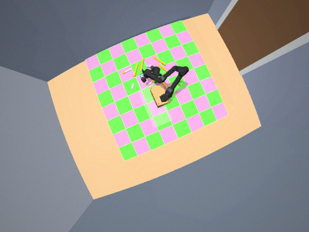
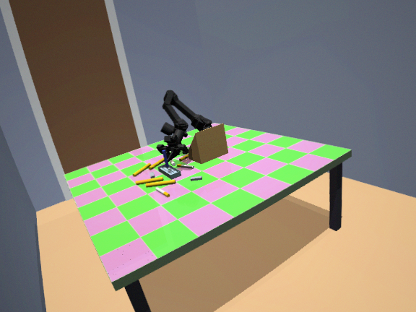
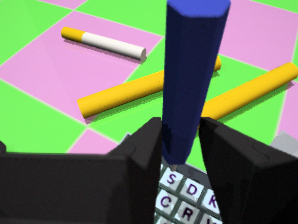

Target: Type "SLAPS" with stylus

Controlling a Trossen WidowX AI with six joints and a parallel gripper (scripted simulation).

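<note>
My gripper tip is now 90 mm to the left of the grey block, 80 mm above it and 70 mm short of it. Also, from my gripper tip: blue stylus: 20 mm below.
</note>
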